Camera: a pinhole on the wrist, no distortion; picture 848 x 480 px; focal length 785.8 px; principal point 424.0 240.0 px. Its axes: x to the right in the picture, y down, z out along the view. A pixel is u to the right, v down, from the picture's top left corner.
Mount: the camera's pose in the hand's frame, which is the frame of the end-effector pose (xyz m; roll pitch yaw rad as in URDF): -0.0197 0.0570 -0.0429 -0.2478 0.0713 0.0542
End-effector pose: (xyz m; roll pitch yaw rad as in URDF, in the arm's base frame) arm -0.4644 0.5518 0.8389 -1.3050 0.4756 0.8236
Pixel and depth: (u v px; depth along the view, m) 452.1 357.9 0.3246
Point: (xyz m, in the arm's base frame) -0.7136 0.7212 0.7371
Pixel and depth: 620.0 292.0 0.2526
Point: -0.6200 0.7114 0.7387
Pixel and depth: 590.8 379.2 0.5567
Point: -0.8269 0.9325 0.6362
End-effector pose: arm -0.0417 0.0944 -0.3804 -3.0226 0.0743 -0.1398
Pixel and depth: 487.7 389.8 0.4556
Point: -0.0646 -0.1145 -0.7836
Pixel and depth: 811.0 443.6 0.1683
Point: -0.0006 -0.0449 -0.5050
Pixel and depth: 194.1 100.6 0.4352
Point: -0.1923 0.0804 -0.7835
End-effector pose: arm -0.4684 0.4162 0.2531 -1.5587 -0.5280 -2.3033
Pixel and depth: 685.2 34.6 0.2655
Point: -0.3712 0.1875 0.2473
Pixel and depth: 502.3 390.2 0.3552
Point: -0.3455 0.1282 0.0876
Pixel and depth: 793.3 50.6 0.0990
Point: -0.4666 0.3344 0.2180
